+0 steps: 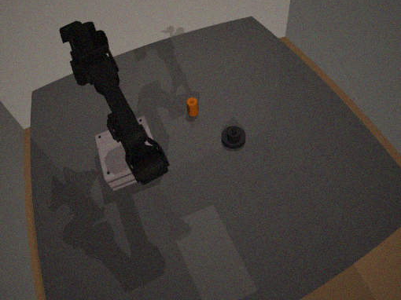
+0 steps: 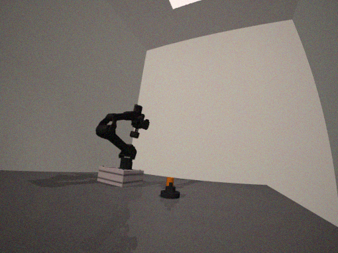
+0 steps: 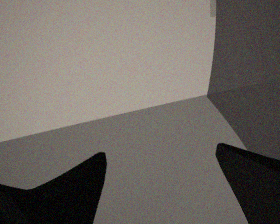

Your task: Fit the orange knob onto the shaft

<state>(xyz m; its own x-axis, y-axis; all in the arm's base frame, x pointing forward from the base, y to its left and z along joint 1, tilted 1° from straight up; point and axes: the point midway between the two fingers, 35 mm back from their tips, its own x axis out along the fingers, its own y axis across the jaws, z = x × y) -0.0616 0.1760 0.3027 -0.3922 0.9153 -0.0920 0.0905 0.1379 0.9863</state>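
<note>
Now: the orange knob 33 cm ahead of my gripper tip, 13 cm to the right of it and 35 cm below it. Round my gripper tip: dark round pedestal 40 cm ahead, 32 cm to the right, 35 cm below.
</note>
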